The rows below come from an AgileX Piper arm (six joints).
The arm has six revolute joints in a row. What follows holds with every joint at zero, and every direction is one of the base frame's.
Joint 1 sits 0.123 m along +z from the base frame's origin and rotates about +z.
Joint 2 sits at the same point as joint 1 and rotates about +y.
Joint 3 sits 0.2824 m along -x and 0.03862 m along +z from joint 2 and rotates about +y.
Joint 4 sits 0.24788 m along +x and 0.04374 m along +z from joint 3 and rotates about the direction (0.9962, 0, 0.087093).
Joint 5 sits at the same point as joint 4 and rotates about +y.
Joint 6 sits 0.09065 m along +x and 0.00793 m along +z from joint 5 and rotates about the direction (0.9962, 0, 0.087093).
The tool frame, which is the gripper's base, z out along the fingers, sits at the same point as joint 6; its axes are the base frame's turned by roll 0, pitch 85.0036 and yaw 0 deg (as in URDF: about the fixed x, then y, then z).
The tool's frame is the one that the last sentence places.
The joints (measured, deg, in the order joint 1, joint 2, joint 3, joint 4, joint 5, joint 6), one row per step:
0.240, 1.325, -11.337, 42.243, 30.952, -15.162
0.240, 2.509, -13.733, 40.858, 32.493, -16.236
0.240, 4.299, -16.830, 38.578, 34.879, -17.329
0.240, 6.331, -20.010, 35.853, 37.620, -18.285
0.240, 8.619, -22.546, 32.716, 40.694, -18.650
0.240, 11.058, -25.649, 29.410, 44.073, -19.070
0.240, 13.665, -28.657, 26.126, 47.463, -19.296
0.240, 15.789, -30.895, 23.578, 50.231, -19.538
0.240, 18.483, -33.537, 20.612, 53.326, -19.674
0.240, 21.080, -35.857, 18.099, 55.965, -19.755
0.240, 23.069, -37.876, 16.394, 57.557, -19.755
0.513, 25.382, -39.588, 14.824, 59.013, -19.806
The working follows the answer.
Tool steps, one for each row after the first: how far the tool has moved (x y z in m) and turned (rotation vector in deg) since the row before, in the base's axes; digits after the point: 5 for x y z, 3 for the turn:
-0.00121, 0.00051, 0.00998, -2.601, -0.444, 0.773
-0.00100, 0.00047, 0.01181, -3.630, 0.126, 0.980
-0.00043, 0.00008, 0.01122, -3.980, 0.677, 0.918
0.00131, -0.00046, 0.00670, -3.865, 2.146, 0.718
0.00110, -0.00098, 0.00904, -4.077, 2.068, 0.683
0.00205, -0.00155, 0.00826, -3.831, 2.508, 0.456
0.00214, -0.00154, 0.00557, -3.008, 2.309, 0.321
0.00353, -0.00227, 0.00660, -3.310, 2.866, 0.140
0.00420, -0.00225, 0.00566, -2.737, 2.734, 0.009
0.00359, -0.00174, 0.00614, -1.770, 1.483, -0.133
0.00526, -0.00141, 0.00432, -1.663, 1.981, 0.149

Tool pose at each row, in the base's axes (x y z in m, rotation vector in deg; rounded; the steps above come from the unrounded poses):
0.03929, 0.03163, 0.24106, 4.528, 100.413, 34.302
0.03808, 0.03214, 0.25104, 1.906, 100.810, 32.545
0.03708, 0.03260, 0.26286, -1.454, 102.008, 30.050
0.03665, 0.03269, 0.27408, -4.872, 103.747, 27.213
0.03796, 0.03222, 0.28078, -7.726, 106.807, 24.457
0.03907, 0.03124, 0.28982, -10.739, 109.758, 21.398
0.04112, 0.02970, 0.29808, -13.337, 113.014, 18.413
0.04326, 0.02816, 0.30364, -15.322, 115.855, 16.047
0.04679, 0.02589, 0.31024, -17.284, 119.268, 13.302
0.05099, 0.02364, 0.31591, -18.793, 122.420, 10.978
0.05459, 0.02190, 0.32205, -19.636, 124.174, 9.307
0.05985, 0.02049, 0.32637, -20.724, 126.349, 7.988

